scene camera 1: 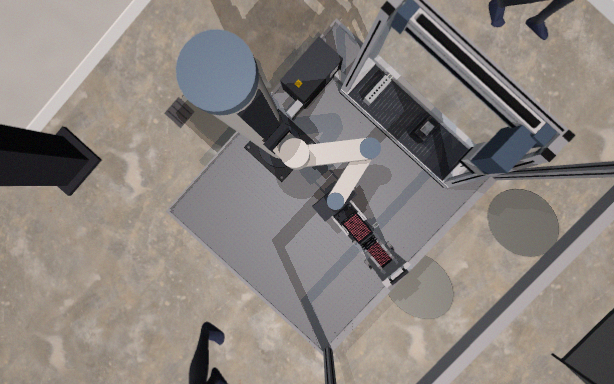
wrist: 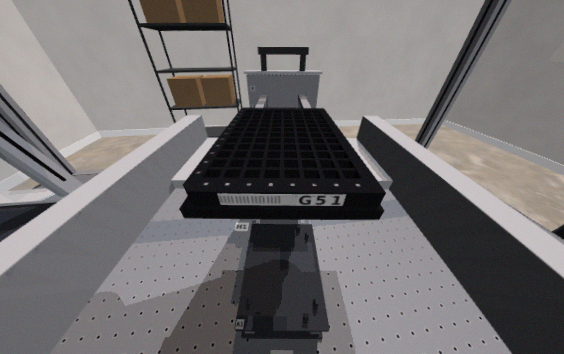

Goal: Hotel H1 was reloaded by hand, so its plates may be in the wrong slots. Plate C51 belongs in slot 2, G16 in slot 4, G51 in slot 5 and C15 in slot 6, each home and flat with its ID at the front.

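Frame: origin at the arm's base, x back, y down, z right, level; metres.
Where they show: gripper, fingertip midpoint: (scene camera 1: 356,227) (wrist: 282,130).
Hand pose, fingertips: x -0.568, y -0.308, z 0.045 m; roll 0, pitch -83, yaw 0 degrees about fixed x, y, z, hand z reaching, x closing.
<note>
After its pixels a point has its place.
My gripper (scene camera 1: 358,228) {x -0.568, y -0.308, z 0.045 m} (wrist: 282,130) {x -0.568, y -0.308, z 0.045 m} is shut on plate G51 (scene camera 1: 356,226) {x -0.566, y -0.305, z 0.044 m} (wrist: 284,200) {x -0.512, y -0.301, z 0.039 m}, with the pads along its two long sides. The plate is level, and its ID label faces the wrist camera. In the scene view its wells look red. It is held in front of the hotel (scene camera 1: 398,275) {x -0.831, y -0.352, z 0.077 m} (wrist: 283,86) {x -0.824, y -0.297, z 0.078 m}, apart from its rear panel. Another red-welled plate (scene camera 1: 379,254) {x -0.761, y -0.227, z 0.069 m} shows in the hotel in the scene view, its ID not readable. In the wrist view G51 hides most of the hotel's slots; plates G16, C51 and C15 cannot be made out by ID.
A dark plate nest (wrist: 284,280) {x -0.565, y -0.073, z 0.049 m} with corner pegs and small labels lies on the perforated deck (scene camera 1: 240,210) {x -0.081, y -0.013, z 0.436 m} (wrist: 400,300) {x -0.529, y -0.013, z 0.247 m}, below and nearer than G51. A black box (scene camera 1: 312,67) {x 0.122, y -0.128, z -0.410 m} and a framed enclosure (scene camera 1: 482,75) {x -0.470, y -0.520, z -0.638 m} stand on the deck's far side. The arm's column (scene camera 1: 217,70) {x -0.002, y -0.895, z -0.003 m} stands at upper left.
</note>
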